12 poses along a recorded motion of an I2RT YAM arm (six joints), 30 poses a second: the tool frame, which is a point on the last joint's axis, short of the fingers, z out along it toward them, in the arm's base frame.
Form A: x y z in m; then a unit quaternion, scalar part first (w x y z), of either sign.
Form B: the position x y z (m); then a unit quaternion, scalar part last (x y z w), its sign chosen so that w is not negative. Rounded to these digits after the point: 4 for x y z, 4 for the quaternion.
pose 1, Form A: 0.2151, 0.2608, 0.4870, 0.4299, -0.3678, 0.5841, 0.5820
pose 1, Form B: 0.2151, 0.2608, 0.4870, -0.3678, 0.5841, 0.5820, 0.4299
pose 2, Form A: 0.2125, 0.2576, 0.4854, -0.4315, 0.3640, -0.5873, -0.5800
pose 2, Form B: 0.2125, 0.2576, 0.4854, -0.3640, 0.5873, 0.5800, 0.4315
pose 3, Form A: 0.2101, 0.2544, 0.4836, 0.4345, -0.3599, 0.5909, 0.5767
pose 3, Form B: 0.2101, 0.2544, 0.4836, -0.3599, 0.5909, 0.5767, 0.4345
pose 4, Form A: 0.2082, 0.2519, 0.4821, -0.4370, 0.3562, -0.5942, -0.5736
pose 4, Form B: 0.2082, 0.2519, 0.4821, -0.3562, 0.5942, 0.5736, 0.4370
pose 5, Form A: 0.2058, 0.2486, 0.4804, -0.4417, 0.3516, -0.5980, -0.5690
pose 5, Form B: 0.2058, 0.2486, 0.4804, -0.3516, 0.5980, 0.5690, 0.4417
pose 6, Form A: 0.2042, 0.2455, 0.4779, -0.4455, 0.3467, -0.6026, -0.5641
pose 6, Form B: 0.2042, 0.2455, 0.4779, -0.3467, 0.6026, 0.5641, 0.4455
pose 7, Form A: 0.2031, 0.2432, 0.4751, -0.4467, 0.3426, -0.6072, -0.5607
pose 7, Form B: 0.2031, 0.2432, 0.4751, -0.3426, 0.6072, 0.5607, 0.4467
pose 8, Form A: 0.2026, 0.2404, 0.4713, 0.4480, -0.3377, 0.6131, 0.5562
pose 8, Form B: 0.2026, 0.2404, 0.4713, -0.3377, 0.6131, 0.5562, 0.4480
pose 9, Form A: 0.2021, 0.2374, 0.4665, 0.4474, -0.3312, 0.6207, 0.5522
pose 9, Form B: 0.2021, 0.2374, 0.4665, -0.3312, 0.6207, 0.5522, 0.4474
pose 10, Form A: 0.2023, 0.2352, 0.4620, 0.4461, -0.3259, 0.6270, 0.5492
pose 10, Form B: 0.2023, 0.2352, 0.4620, -0.3259, 0.6270, 0.5492, 0.4461
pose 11, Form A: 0.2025, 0.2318, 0.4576, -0.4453, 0.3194, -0.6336, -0.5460
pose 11, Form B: 0.2025, 0.2318, 0.4576, -0.3194, 0.6336, 0.5460, 0.4453
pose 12, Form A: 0.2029, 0.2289, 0.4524, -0.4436, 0.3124, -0.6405, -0.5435
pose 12, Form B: 0.2029, 0.2289, 0.4524, -0.3124, 0.6405, 0.5435, 0.4436
